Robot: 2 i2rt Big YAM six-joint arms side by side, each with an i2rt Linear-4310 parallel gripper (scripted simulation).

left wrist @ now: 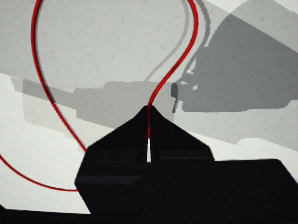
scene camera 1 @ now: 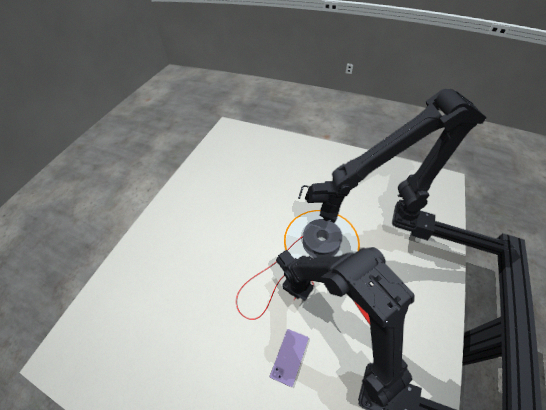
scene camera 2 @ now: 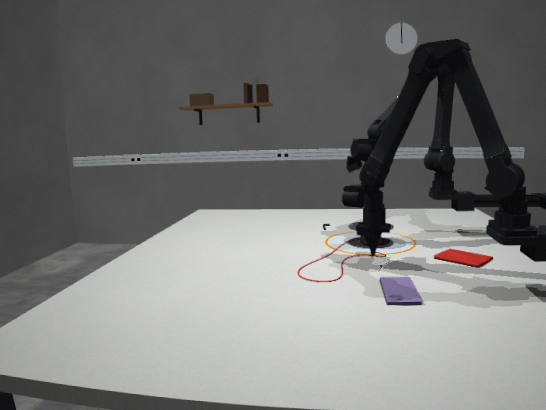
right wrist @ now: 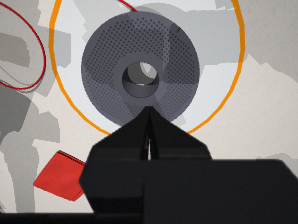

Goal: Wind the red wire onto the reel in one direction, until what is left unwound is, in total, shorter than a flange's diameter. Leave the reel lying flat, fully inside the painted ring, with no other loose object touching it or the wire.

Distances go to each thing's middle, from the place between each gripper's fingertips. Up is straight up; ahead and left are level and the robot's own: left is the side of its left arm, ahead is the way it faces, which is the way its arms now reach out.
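With the dark grey reel [scene camera 1: 317,228] as my reference, my right gripper is 1 cm to the right of it and 14 cm above it. My left hand, meanwhile, is 280 mm to the left of the dark grey reel, 20 mm past it and 10 mm above it.
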